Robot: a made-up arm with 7 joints. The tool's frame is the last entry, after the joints.
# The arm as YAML. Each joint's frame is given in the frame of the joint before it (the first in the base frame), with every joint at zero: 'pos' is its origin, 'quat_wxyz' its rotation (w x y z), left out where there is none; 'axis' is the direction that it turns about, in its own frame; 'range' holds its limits. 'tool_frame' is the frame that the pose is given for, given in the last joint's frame.
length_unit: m
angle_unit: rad
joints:
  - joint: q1
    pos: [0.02, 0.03, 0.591]
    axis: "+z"
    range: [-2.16, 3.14]
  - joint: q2
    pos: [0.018, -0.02, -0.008]
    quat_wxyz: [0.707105, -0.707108, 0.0, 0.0]
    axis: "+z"
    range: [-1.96, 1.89]
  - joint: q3
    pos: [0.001, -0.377, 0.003]
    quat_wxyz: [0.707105, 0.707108, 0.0, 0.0]
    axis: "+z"
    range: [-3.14, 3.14]
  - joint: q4
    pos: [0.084, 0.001, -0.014]
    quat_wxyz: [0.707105, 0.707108, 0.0, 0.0]
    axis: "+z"
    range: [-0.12, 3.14]
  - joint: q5
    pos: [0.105, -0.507, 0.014]
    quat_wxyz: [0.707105, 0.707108, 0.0, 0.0]
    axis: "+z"
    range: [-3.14, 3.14]
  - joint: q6
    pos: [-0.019, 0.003, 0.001]
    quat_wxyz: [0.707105, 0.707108, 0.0, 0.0]
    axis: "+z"
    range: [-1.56, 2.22]
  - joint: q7
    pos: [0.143, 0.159, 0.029]
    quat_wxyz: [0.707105, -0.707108, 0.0, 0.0]
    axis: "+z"
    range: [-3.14, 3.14]
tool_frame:
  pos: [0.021, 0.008, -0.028]
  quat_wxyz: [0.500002, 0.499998, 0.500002, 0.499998]
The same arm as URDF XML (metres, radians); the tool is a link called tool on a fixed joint. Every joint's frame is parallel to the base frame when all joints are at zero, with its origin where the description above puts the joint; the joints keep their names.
<robot name="arm">
  <link name="base"/>
  <link name="link1"/>
  <link name="link2"/>
  <link name="link3"/>
  <link name="link4"/>
  <link name="link5"/>
  <link name="link6"/>
  <link name="link7"/>
  <link name="tool"/>
  <joint name="q1" type="revolute">
    <parent link="base"/>
    <child link="link1"/>
    <origin xyz="0.02 0.03 0.591"/>
    <axis xyz="0 0 1"/>
    <limit lower="-2.16" upper="3.14"/>
  </joint>
  <joint name="q2" type="revolute">
    <parent link="link1"/>
    <child link="link2"/>
    <origin xyz="0.018 -0.02 -0.008"/>
    <axis xyz="0 1 0"/>
    <limit lower="-1.96" upper="1.89"/>
  </joint>
  <joint name="q3" type="revolute">
    <parent link="link2"/>
    <child link="link3"/>
    <origin xyz="0.001 0.003 0.377"/>
    <axis xyz="0 0 1"/>
    <limit lower="-3.14" upper="3.14"/>
  </joint>
  <joint name="q4" type="revolute">
    <parent link="link3"/>
    <child link="link4"/>
    <origin xyz="0.084 0.001 -0.014"/>
    <axis xyz="0 -1 0"/>
    <limit lower="-0.12" upper="3.14"/>
  </joint>
  <joint name="q5" type="revolute">
    <parent link="link4"/>
    <child link="link5"/>
    <origin xyz="0.105 -0.014 -0.507"/>
    <axis xyz="0 0 -1"/>
    <limit lower="-3.14" upper="3.14"/>
  </joint>
  <joint name="q6" type="revolute">
    <parent link="link5"/>
    <child link="link6"/>
    <origin xyz="-0.019 -0.003 -0.001"/>
    <axis xyz="0 1 0"/>
    <limit lower="-1.56" upper="2.22"/>
  </joint>
  <joint name="q7" type="revolute">
    <parent link="link6"/>
    <child link="link7"/>
    <origin xyz="0.143 0.029 -0.159"/>
    <axis xyz="0 0 -1"/>
    <limit lower="-3.14" upper="3.14"/>
  </joint>
  <joint name="tool_joint" type="fixed">
    <parent link="link7"/>
    <child link="tool"/>
    <origin xyz="0.021 -0.008 0.028" rpy="-1.5708 0 -1.5708"/>
  </joint>
</robot>

